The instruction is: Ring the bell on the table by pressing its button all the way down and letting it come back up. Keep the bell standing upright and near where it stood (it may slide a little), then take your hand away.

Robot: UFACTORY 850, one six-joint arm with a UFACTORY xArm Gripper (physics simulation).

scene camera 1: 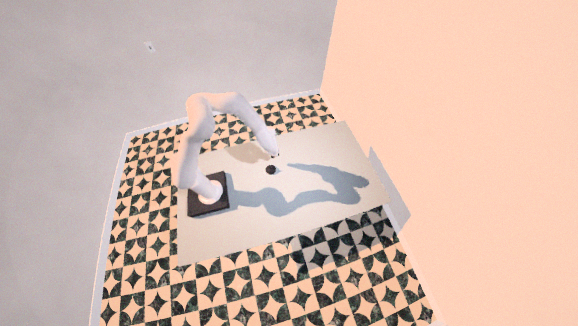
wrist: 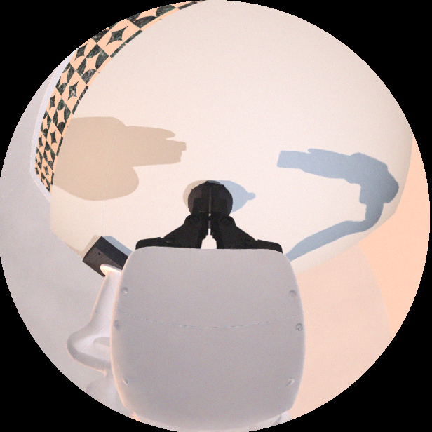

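Observation:
The bell (scene camera 1: 270, 169) (wrist: 194, 198) is a small, dark, round dome standing upright on the pale table. My gripper (scene camera 1: 274, 156) (wrist: 209, 197) is shut and empty, its black fingers pointing down. In the wrist view the fingers cover the middle of the bell and hide its button. In the scene view the fingertips show just beyond the bell, and they look a little above it. The bell's shadow, with a small knob at its end, shows to its right in the wrist view. I cannot tell whether the fingers touch the button.
The table (scene camera 1: 320, 142) (wrist: 240, 100) lies over a patterned tile floor (scene camera 1: 240, 285). The arm's base stands on a dark square plate (scene camera 1: 220, 183) (wrist: 103, 256) at the table's left. A peach wall (scene camera 1: 475, 150) rises on the right. Shadows of the arm fall across the table.

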